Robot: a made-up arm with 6 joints.
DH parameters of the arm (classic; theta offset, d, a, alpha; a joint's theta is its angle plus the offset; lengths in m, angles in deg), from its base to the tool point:
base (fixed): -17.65 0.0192 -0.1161 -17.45
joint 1: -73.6 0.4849 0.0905 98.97
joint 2: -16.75 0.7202 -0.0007 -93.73
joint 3: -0.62 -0.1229 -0.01 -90
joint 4: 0 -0.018 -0.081 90
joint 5: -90 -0.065 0.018 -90
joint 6: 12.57 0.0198 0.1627 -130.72
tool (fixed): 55.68 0.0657 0 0
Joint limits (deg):
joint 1: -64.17..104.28
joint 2: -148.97..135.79
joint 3: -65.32..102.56
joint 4: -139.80..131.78
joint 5: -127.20..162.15
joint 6: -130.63..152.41
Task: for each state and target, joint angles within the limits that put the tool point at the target. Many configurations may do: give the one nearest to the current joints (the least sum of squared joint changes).
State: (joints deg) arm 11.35 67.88 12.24 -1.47 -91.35 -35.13
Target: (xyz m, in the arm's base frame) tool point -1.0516 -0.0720 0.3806
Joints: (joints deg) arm 3.70 78.98 60.37 9.98 -61.29 -37.46
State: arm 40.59 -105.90 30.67 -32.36 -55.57 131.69
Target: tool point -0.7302 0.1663 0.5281
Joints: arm 15.30 -101.34 25.90 -27.77 -59.83 120.71
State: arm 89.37 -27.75 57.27 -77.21 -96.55 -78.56
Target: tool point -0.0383 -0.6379 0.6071
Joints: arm 104.28 -41.35 38.60 -63.74 -111.90 -100.57
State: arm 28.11 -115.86 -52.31 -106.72 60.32 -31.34
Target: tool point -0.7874 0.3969 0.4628
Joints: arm -25.07 -107.81 -60.32 -112.85 74.36 -46.54
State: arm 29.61 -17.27 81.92 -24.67 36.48 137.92
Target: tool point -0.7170 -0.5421 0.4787
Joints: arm 52.43 -21.72 91.49 -1.03 52.09 144.34
